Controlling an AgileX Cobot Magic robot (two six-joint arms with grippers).
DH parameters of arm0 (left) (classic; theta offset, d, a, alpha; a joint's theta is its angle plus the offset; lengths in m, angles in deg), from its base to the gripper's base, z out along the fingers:
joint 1: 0 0.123 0 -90
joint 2: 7.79 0 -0.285 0
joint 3: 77.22 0 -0.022 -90
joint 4: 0 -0.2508 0 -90
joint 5: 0 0 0.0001 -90
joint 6: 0 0.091 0 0
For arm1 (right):
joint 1: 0 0.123 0 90
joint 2: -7.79 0 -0.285 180
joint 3: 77.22 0 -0.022 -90
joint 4: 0 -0.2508 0 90
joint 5: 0 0 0.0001 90
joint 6: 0 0.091 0 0
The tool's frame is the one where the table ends.
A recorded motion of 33 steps. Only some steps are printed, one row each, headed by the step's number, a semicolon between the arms.
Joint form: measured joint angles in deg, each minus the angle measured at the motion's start. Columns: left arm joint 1, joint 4, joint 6, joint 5, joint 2, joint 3; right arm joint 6, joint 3, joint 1, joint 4, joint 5, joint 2.
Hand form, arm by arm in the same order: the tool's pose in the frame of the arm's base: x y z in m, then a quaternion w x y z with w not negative. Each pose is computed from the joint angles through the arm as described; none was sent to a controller.
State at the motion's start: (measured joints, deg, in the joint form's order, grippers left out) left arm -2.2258 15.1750 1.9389 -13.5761 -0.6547 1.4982; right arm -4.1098 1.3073 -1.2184 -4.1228 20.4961 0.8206
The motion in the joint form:
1: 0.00 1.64 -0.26 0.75 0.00 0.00; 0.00 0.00 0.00 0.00 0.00 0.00
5: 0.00 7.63 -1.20 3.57 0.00 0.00; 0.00 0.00 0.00 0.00 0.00 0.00
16: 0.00 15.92 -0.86 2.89 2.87 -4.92; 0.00 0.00 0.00 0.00 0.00 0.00
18: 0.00 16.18 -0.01 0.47 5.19 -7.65; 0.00 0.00 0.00 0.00 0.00 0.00
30: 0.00 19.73 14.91 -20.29 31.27 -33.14; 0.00 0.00 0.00 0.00 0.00 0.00
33: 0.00 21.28 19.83 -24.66 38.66 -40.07; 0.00 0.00 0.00 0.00 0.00 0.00
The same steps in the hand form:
1: 0.0554 -0.0080 0.1855 0.64400 -0.06138 0.75296 -0.12059; 0.0529 0.0012 0.1741 0.60224 -0.00081 0.79831 0.00235
5: 0.0559 -0.0083 0.1903 0.65474 -0.10264 0.73057 -0.16446; 0.0529 0.0012 0.1741 0.60224 -0.00081 0.79831 0.00235
16: 0.0564 -0.0110 0.2167 0.65184 -0.13919 0.71170 -0.22184; 0.0529 0.0012 0.1741 0.60224 -0.00081 0.79831 0.00235
18: 0.0578 -0.0130 0.2272 0.64054 -0.12941 0.72347 -0.22262; 0.0529 0.0012 0.1741 0.60224 -0.00081 0.79831 0.00235
30: 0.1020 -0.0331 0.3147 0.52297 0.01011 0.82682 -0.20681; 0.0529 0.0012 0.1741 0.60224 -0.00081 0.79831 0.00235
33: 0.1229 -0.0383 0.3352 0.49777 0.05319 0.84076 -0.20621; 0.0529 0.0012 0.1741 0.60224 -0.00081 0.79831 0.00235

